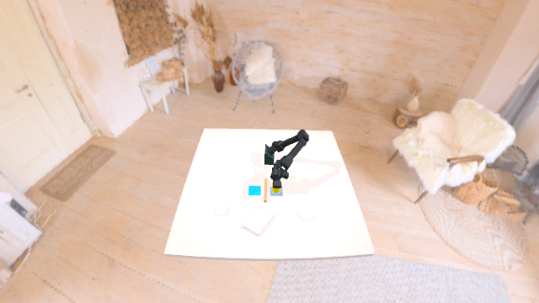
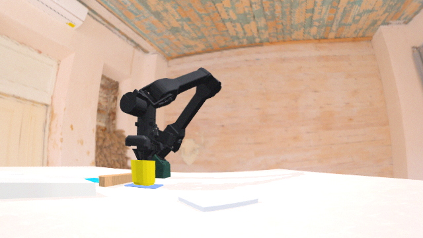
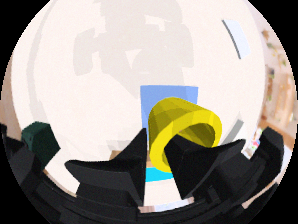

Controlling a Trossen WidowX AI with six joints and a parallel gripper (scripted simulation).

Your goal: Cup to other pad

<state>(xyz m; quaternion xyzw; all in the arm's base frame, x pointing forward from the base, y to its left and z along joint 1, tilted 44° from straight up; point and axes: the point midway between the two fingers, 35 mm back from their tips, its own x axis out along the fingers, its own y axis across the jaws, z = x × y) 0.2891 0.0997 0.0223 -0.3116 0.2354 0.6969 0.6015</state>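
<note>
Now: the cyan pad 50 mm ahead of my gripper tip, 150 mm to the right of it and 40 mm below it. Also, from my gripper tip: yellow cup (20 mm ahead); wooden bar (40 mm ahead, 70 mm to the right, 30 mm below).
</note>
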